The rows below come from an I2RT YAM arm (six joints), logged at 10 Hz.
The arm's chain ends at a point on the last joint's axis. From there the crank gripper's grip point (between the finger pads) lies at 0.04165 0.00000 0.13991 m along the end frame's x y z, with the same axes.
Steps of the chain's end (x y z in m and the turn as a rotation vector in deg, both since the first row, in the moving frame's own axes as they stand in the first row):
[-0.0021 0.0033 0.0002 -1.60 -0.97 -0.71]
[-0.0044 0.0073 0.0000 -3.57 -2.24 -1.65]
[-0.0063 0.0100 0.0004 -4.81 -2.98 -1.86]
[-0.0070 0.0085 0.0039 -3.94 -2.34 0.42]
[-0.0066 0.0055 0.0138 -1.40 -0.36 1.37]
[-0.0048 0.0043 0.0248 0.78 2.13 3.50]
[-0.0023 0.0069 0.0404 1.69 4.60 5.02]
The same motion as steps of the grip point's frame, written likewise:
[-0.0045 0.0067 0.0008 -1.60 -0.97 -0.71]
[-0.0098 0.0149 0.0013 -3.57 -2.24 -1.65]
[-0.0135 0.0206 0.0019 -4.81 -2.98 -1.86]
[-0.0128 0.0185 0.0051 -3.94 -2.34 0.42]
[-0.0075 0.0099 0.0140 -1.40 -0.36 1.37]
[0.0003 0.0051 0.0232 0.78 2.13 3.50]
[0.0088 0.0070 0.0366 1.69 4.60 5.02]

